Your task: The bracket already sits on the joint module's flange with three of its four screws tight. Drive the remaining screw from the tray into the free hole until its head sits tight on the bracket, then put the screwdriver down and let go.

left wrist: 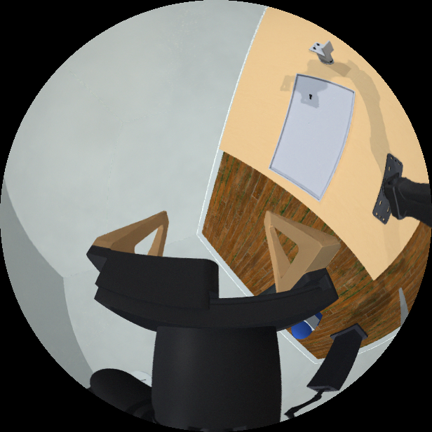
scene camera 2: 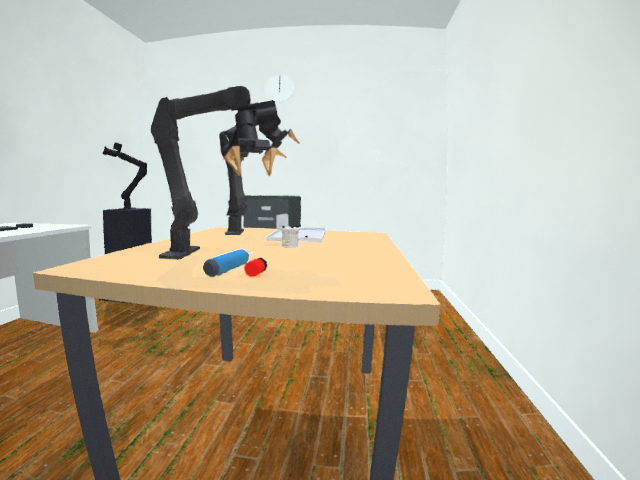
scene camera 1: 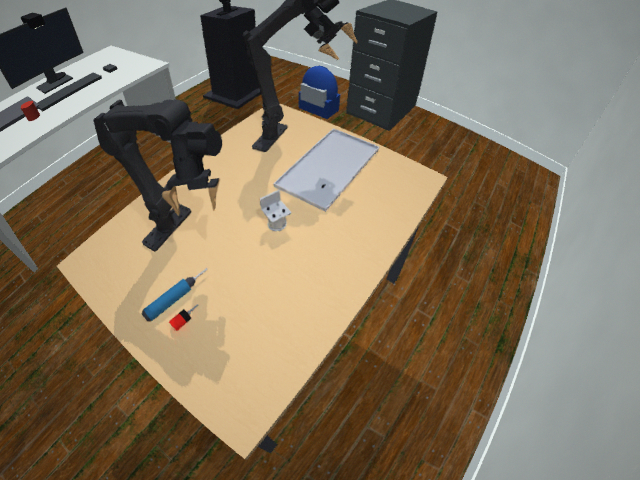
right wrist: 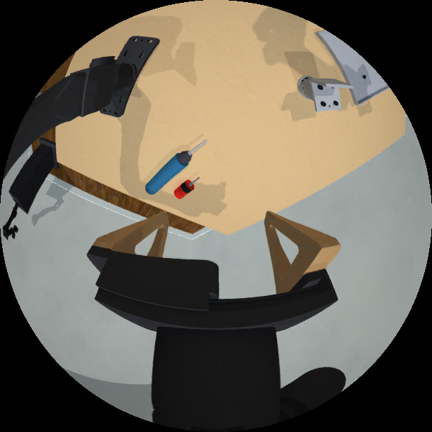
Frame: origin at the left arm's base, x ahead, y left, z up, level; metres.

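Where they show: left gripper, fingertip midpoint: [scene camera 2: 293,150] [scene camera 1: 347,51]; right gripper, fingertip midpoint: [scene camera 2: 255,175] [scene camera 1: 196,212]; left arm's base, origin of the base link: [scene camera 2: 234,232] [scene camera 1: 270,137]; right arm's base, origin of the base link: [scene camera 2: 180,253] [scene camera 1: 167,227].
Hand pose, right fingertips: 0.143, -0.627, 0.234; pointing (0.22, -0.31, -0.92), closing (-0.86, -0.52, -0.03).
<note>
Things, the pixels of their top centre, and the offset from my right fingertips, as dx, dy, dz. "pt": a spot on its surface instead. Level surfaces: height alone.
- joint module, middle of its top: [scene camera 1: 276,210] [scene camera 2: 290,228] +0.107, +0.219, -0.170
- small dark screw, middle of its top: [scene camera 1: 323,184] [scene camera 2: 306,235] +0.179, +0.439, -0.219
- tray, middle of its top: [scene camera 1: 330,163] [scene camera 2: 299,231] +0.156, +0.558, -0.218
- blue screwdriver, surface spot: [scene camera 2: 227,262] pt -0.043, -0.220, -0.206
- short red screwdriver, middle of its top: [scene camera 2: 259,257] [scene camera 1: 183,312] +0.028, -0.195, -0.199
- table, its level: dz -0.233
The joint module [scene camera 1: 277,225] [scene camera 2: 290,239] [right wrist: 303,90] stands on the table, carrying the pale bracket [scene camera 1: 276,210] [left wrist: 318,49] [right wrist: 328,97]. Three dark screw heads show on its plate; the free hole is not clear. A small dark screw [scene camera 1: 323,186] [scene camera 2: 306,236] [left wrist: 310,96] [right wrist: 364,76] is in the tray [scene camera 1: 320,160] [left wrist: 320,130]. A blue screwdriver [scene camera 1: 168,299] [scene camera 2: 227,262] [right wrist: 167,173] and a short red screwdriver [scene camera 1: 178,320] [scene camera 2: 255,267] [right wrist: 183,190] lie side by side. My left gripper [scene camera 1: 346,50] [scene camera 2: 292,149] [left wrist: 216,215] is open and empty, high up beyond the tray. My right gripper [scene camera 1: 196,211] [scene camera 2: 253,175] [right wrist: 216,216] is open and empty above the table.
The table [scene camera 1: 310,289] [scene camera 2: 341,273] carries both arm bases. Behind it stand a filing cabinet [scene camera 1: 395,67], a blue bin-like object [scene camera 1: 319,82] and a black pedestal [scene camera 1: 230,56]. A white desk [scene camera 1: 129,67] with a monitor [scene camera 1: 41,46] stands at the picture's left.
</note>
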